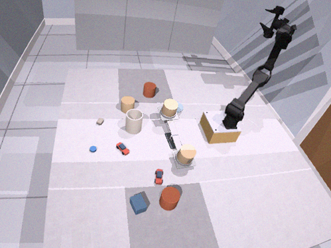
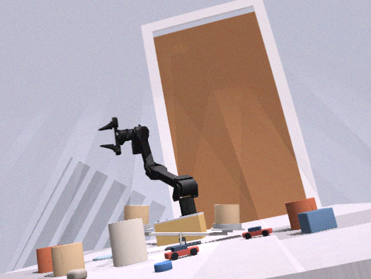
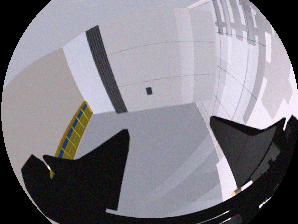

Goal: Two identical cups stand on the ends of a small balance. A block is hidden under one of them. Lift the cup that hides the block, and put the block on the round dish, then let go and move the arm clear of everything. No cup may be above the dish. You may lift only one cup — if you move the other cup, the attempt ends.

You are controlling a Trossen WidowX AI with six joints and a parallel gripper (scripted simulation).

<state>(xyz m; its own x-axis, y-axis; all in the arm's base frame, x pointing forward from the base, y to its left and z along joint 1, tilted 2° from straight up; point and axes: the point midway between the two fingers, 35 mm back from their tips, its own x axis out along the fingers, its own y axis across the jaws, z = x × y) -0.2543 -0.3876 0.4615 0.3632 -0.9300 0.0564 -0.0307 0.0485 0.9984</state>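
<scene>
Right now my gripper tip is 50 cm short of the pale grey block, 59 cm to the right of it and 50 cm above it. From my gripper tip the other things lie so: blue disc: 90 cm ahead, 51 cm to the left, 53 cm below; cream cup: 71 cm ahead, 37 cm to the left, 50 cm below; pale blue round dish: 47 cm ahead, 20 cm to the left, 54 cm below.
</scene>
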